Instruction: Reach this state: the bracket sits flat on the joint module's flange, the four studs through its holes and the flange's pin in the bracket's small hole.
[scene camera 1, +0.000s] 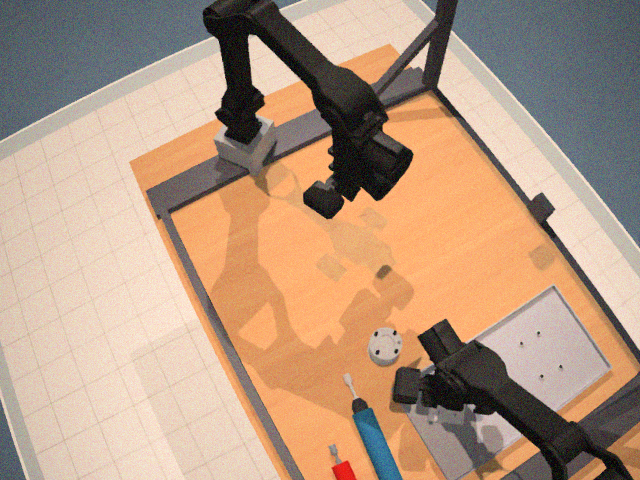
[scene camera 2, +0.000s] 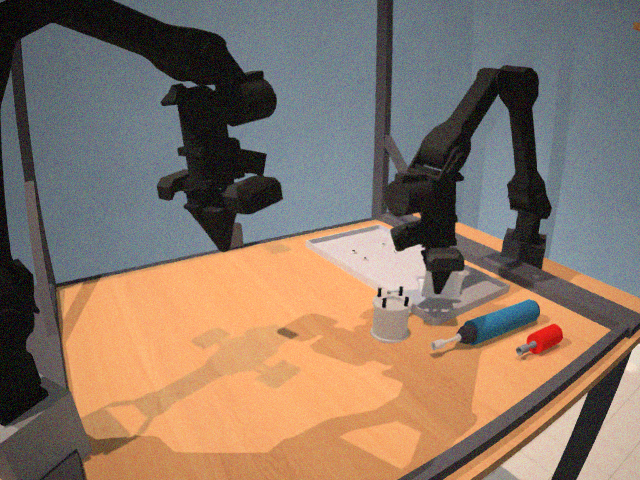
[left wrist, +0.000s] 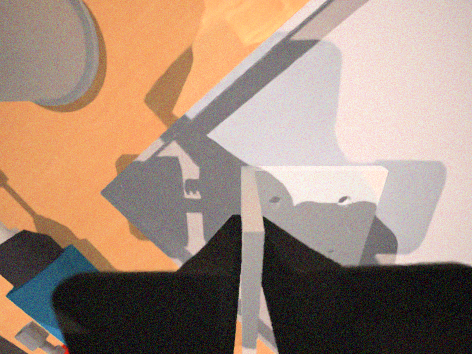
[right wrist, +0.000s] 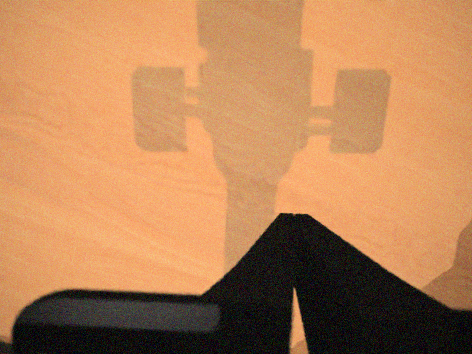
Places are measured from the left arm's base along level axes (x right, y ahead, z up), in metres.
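Pixels of known places: left gripper, between the fingertips: (scene camera 1: 432, 398) (scene camera 2: 437, 292) (left wrist: 246, 222); right gripper, between the fingertips: (scene camera 1: 350, 200) (scene camera 2: 225, 250) (right wrist: 292, 227); left arm's base, origin of its link: (scene camera 2: 525, 237); right arm's base, origin of its link: (scene camera 1: 243, 129) (scene camera 2: 12, 399).
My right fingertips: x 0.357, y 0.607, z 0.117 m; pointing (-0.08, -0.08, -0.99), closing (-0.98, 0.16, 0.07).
Observation:
Ahead of a thing's pixels: the offset from my right fingertips to its top centre. "*": to the spot under its first point.
The joint module @[dx -0.175, dy -0.181, dz -0.101 m] (scene camera 1: 385, 345) (scene camera 2: 390, 320) (left wrist: 45, 50) stands upright on the table, a pale cylinder with four dark studs on its top flange; part of it shows in the left wrist view. My left gripper (scene camera 2: 439, 289) (left wrist: 246, 222) is shut on the upright wall of the bracket (scene camera 1: 450, 415) (scene camera 2: 457, 285) (left wrist: 320, 225). The bracket's holed plate reaches out to one side, apart from the module, over the tray's near corner. The fingers hide part of the plate. My right gripper (scene camera 2: 224, 248) (right wrist: 292, 227) is shut and empty, high above the table, away from the module.
A shallow grey tray @[dx -0.109, dy -0.432, dz -0.159 m] (scene camera 1: 573, 351) (scene camera 2: 338, 252) (left wrist: 400, 100) holds several small dark-tipped parts. A blue-handled tool @[* dx -0.347, dy -0.261, dz -0.134 m] (scene camera 1: 377, 444) (scene camera 2: 504, 321) (left wrist: 47, 295) and a red-handled tool @[dx -0.418, dy -0.227, dz -0.141 m] (scene camera 1: 343, 471) (scene camera 2: 546, 338) lie near the module. Dark frame rails (scene camera 1: 206, 304) edge the table.

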